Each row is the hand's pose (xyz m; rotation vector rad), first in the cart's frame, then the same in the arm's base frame.
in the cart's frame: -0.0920 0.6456 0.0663 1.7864 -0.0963 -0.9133
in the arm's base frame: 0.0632 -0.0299 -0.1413 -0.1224 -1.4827 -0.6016
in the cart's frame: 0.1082 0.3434 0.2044 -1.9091 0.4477 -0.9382
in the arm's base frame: 0.1150 0.2124 0.1572 1.4807 -0.0624 1.3840
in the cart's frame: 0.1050 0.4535 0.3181 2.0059 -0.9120 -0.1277
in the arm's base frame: 0.2272 0.2449 0.0503 -0.2523 -1.2169 0.3955
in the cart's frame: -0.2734 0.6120 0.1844 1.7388 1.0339 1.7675
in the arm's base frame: -0.0199 0.1180 -0.2799 0.3880 0.8734 -0.0438
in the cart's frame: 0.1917 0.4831 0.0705 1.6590 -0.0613 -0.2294
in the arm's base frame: 0.1773 0.0111 0.1623 -0.4028 -0.9311 -0.4240
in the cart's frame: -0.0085 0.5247 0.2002 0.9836 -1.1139 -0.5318
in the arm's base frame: 0.1260 0.1305 -0.0420 -1.2398 -1.5805 0.1605
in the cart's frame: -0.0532 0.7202 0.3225 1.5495 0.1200 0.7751
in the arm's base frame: 0.2580 0.1305 -0.2363 -0.4331 -0.0619 -0.1164
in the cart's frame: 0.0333 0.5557 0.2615 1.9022 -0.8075 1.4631
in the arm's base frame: 0.2019 0.1557 -0.0506 -0.1676 -0.0112 0.9531
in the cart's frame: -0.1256 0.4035 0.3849 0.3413 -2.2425 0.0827
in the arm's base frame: 0.0757 0.3691 -0.0973 -1.7002 -1.3362 1.6069
